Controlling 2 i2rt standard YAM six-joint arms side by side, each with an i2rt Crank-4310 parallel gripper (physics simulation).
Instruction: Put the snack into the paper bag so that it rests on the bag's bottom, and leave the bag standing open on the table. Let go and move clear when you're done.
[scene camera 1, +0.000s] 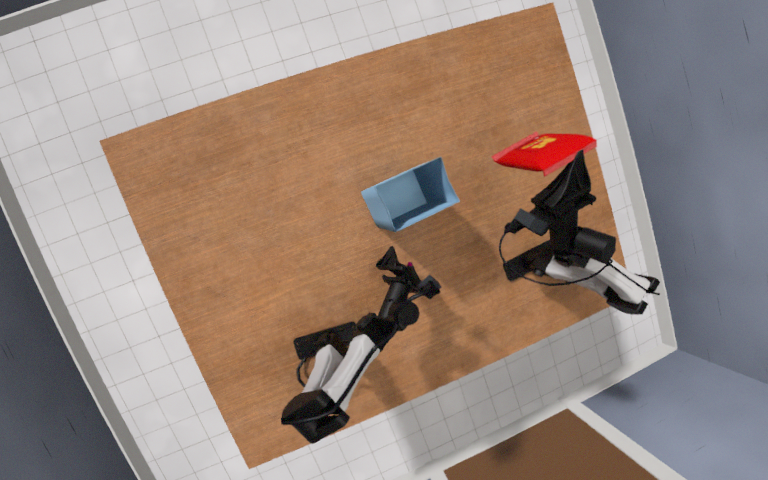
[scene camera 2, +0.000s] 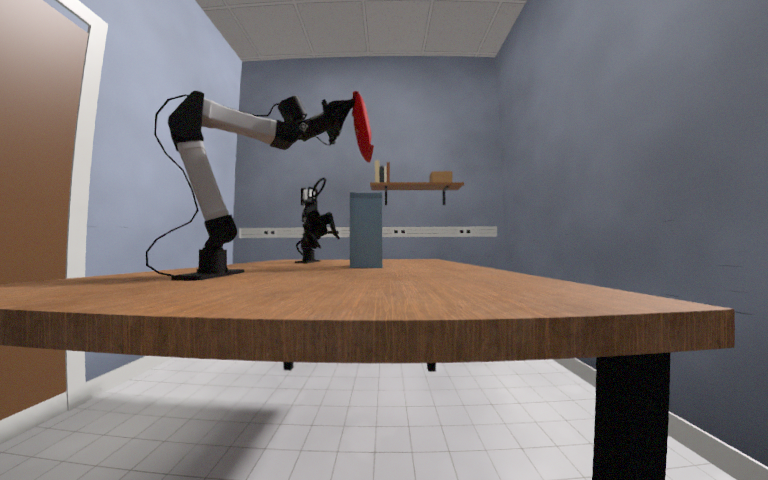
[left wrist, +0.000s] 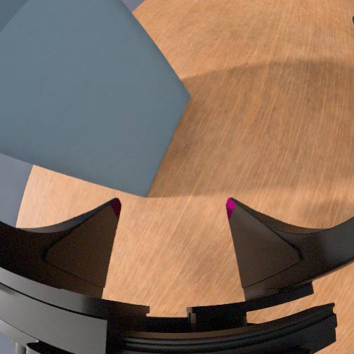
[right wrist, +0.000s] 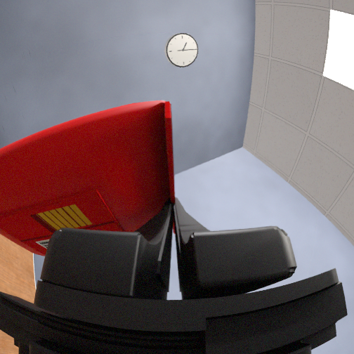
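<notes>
A blue paper bag stands upright and open at the top on the table. The red snack packet hangs high in the air, above the level of the bag's rim and to the right of the bag in scene camera 1. My right gripper is shut on an edge of the snack. My left gripper is open and empty, low beside the bag, with the bag's near corner just beyond its fingertips in the left wrist view.
The wooden table carries both arm bases. In scene camera 2, a wall shelf with books and a box hangs on the far wall behind the table. A clock is on the wall in the right wrist view.
</notes>
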